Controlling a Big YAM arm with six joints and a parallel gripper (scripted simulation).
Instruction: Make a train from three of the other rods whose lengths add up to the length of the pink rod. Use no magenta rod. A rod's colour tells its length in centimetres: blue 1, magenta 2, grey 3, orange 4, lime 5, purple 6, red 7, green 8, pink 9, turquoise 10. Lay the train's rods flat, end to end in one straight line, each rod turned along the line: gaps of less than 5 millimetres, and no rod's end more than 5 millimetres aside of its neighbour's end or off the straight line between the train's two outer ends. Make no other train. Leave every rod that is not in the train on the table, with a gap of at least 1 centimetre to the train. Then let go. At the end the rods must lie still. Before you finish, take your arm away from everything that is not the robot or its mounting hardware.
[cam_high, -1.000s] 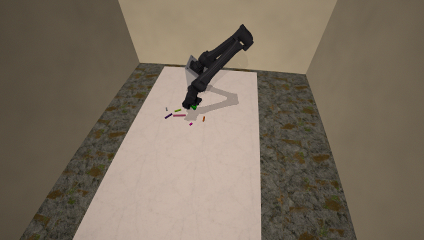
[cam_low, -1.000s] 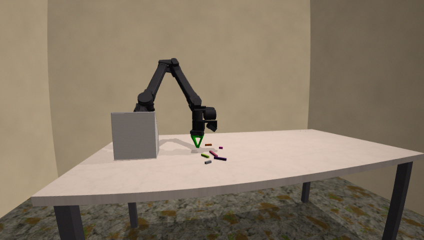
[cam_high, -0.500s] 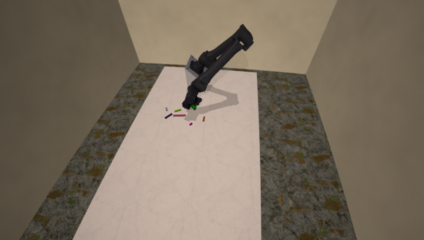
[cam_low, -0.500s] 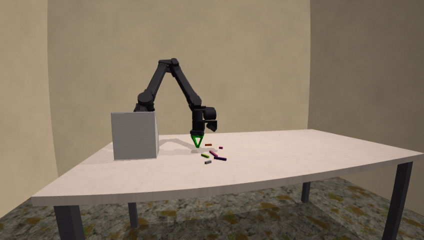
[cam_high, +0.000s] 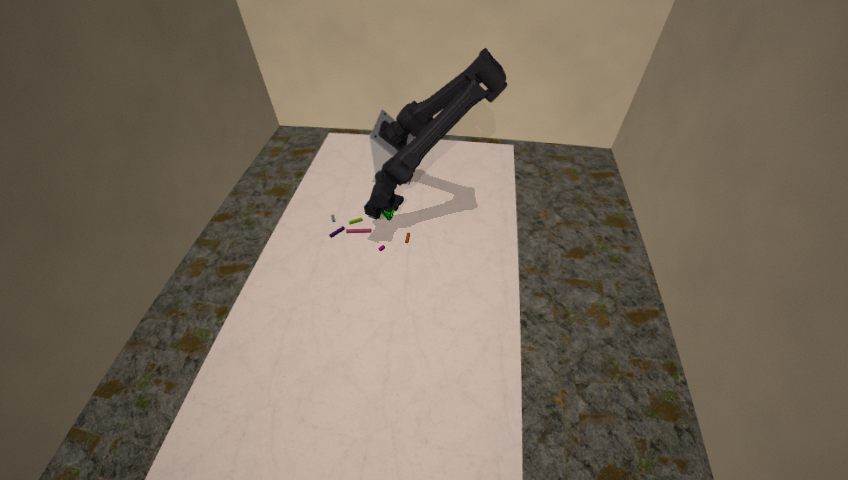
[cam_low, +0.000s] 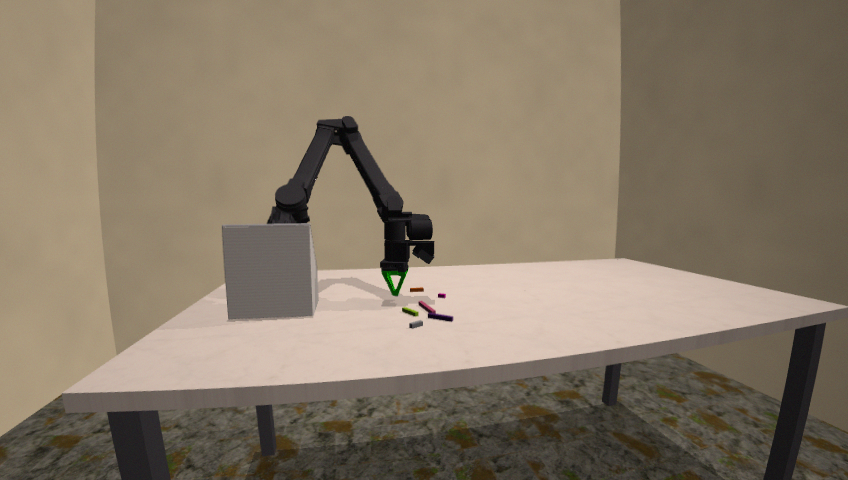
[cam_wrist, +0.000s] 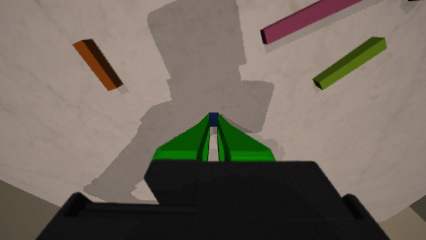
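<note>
Now: hand right at the blue rod. The rest, counted from my hand: orange rod 80 mm ahead, 80 mm to the left, 20 mm below; pink rod 60 mm ahead, 100 mm to the right, 20 mm below; lime rod 10 mm ahead, 130 mm to the right, 20 mm below.
</note>
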